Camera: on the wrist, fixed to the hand. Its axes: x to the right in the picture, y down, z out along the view.
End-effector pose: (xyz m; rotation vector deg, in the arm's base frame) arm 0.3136 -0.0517 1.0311 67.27 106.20 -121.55
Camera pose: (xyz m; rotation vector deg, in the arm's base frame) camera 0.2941 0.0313 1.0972 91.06 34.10 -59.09
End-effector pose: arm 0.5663 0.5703 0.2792 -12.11 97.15 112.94
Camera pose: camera 0.5862 0.5164 0.1878 -54.28 -67.72 -118.07
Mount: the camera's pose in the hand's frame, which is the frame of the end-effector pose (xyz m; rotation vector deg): 0.0083 -0.0853 -0.0656 -11.37 -2.75 84.33
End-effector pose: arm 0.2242 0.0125 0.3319 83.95 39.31 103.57
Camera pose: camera 0.1754 0.0732 0.2572 -94.95 41.86 -124.95
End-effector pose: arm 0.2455 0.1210 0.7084 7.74 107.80 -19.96
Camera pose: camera 0.1609 0.0594 0.7348 71.40 75.23 47.10
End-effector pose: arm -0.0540 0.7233 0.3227 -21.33 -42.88 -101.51
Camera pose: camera -0.1290 0.6895 0.2528 -47.02 -8.59 -24.33
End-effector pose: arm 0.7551 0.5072 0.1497 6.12 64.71 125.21
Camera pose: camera 0.7698 0.5009 0.0430 -46.81 -31.63 -133.35
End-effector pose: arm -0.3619 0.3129 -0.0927 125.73 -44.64 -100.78
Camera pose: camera -0.2757 0.3697 -0.1241 47.48 -87.58 -55.28
